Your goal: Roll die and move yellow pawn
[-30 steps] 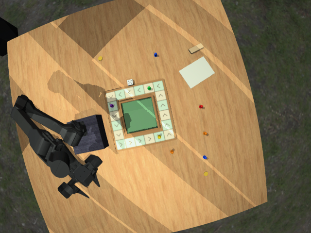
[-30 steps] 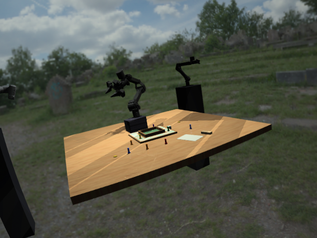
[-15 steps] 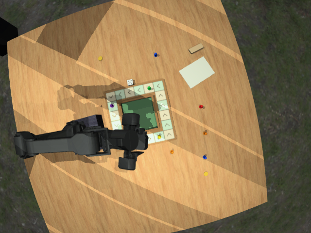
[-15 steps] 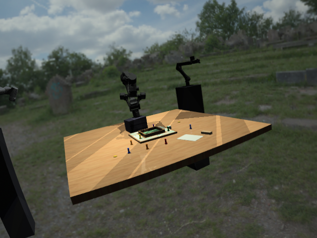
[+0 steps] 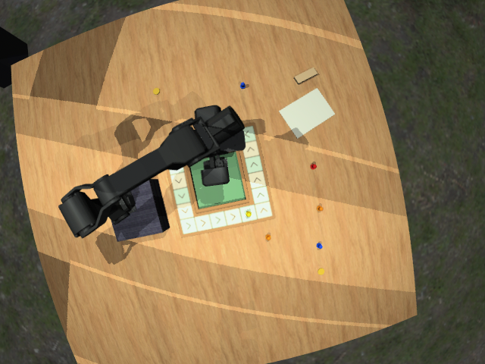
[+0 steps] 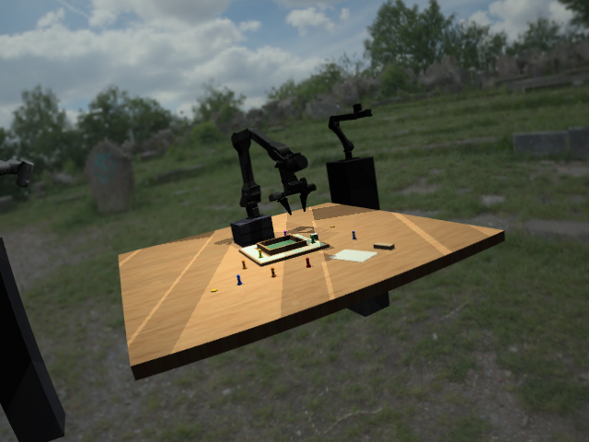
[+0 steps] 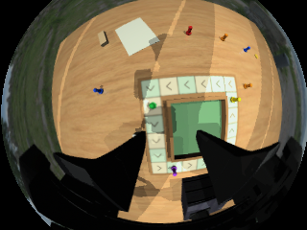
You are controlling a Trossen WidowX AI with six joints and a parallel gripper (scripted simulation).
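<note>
The white die is 4 cm behind my gripper tip, 8 cm to the left of it and 12 cm below it. Round my gripper tip: green pawn (4 cm ahead, 3 cm to the left, 11 cm below); then green tray (4 cm behind, 8 cm to the right, 13 cm below); then purple pawn (15 cm behind, 11 cm below).
</note>
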